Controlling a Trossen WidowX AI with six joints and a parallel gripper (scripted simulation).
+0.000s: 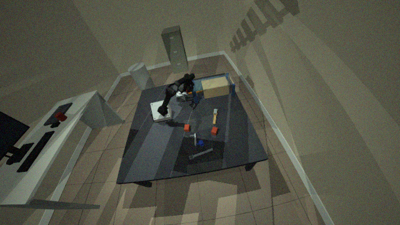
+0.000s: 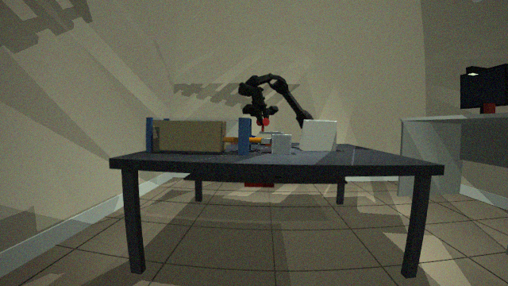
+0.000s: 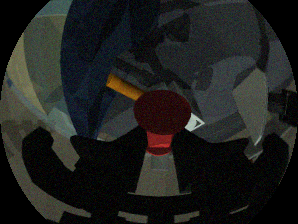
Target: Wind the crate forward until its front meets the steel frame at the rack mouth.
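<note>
Right now the crank arm is 2 cm behind my gripper tip, 1 cm to the left of it and 3 cm below it. Round my gripper tip: grey winch 9 cm behind, 4 cm to the left, 10 cm below; red knob 1 cm ahead, 1 cm to the right; blue frame 8 cm ahead, 2 cm to the left, 3 cm below.
</note>
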